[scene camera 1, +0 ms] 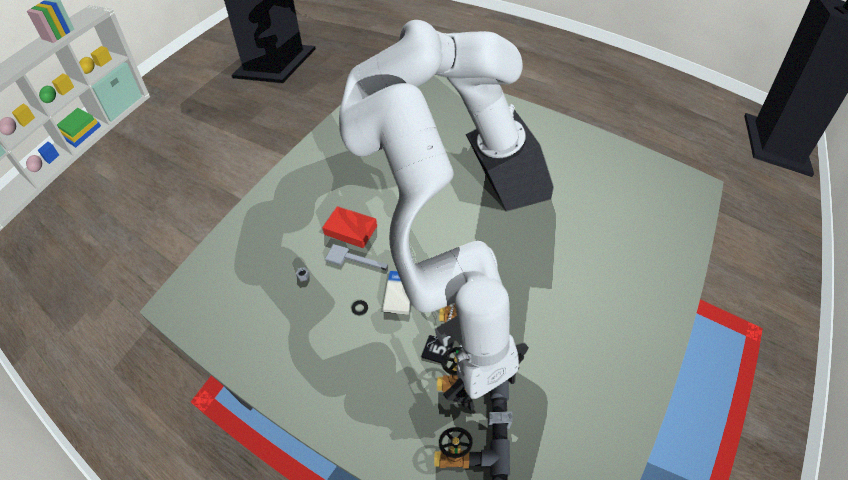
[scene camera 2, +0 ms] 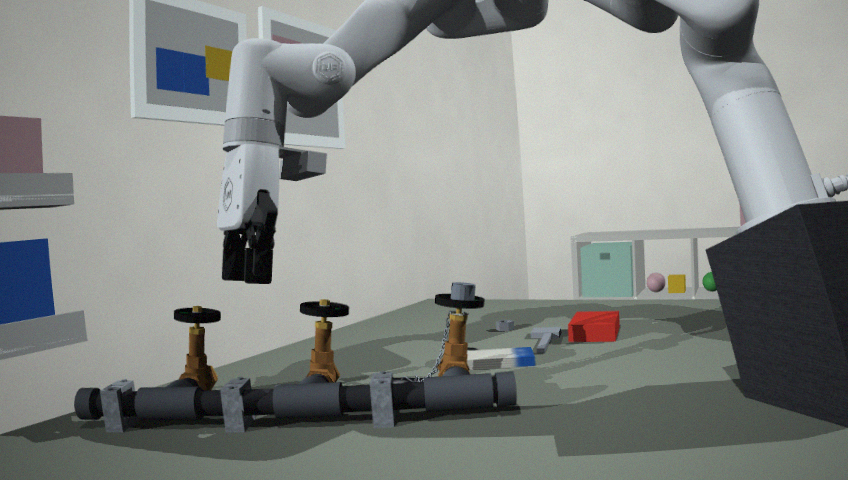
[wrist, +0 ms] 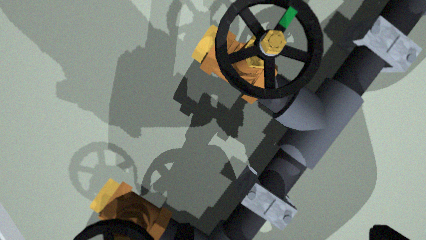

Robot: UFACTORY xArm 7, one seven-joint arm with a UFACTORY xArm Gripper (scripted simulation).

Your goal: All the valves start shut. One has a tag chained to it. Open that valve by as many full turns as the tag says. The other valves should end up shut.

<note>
In view: the gripper (scene camera 2: 245, 282) and a red block (scene camera 2: 602, 326).
The red block is seen too in scene camera 1 (scene camera 1: 354, 228). The gripper also shows in scene camera 1 (scene camera 1: 488, 391). The wrist view does not show the red block: it is out of frame.
</note>
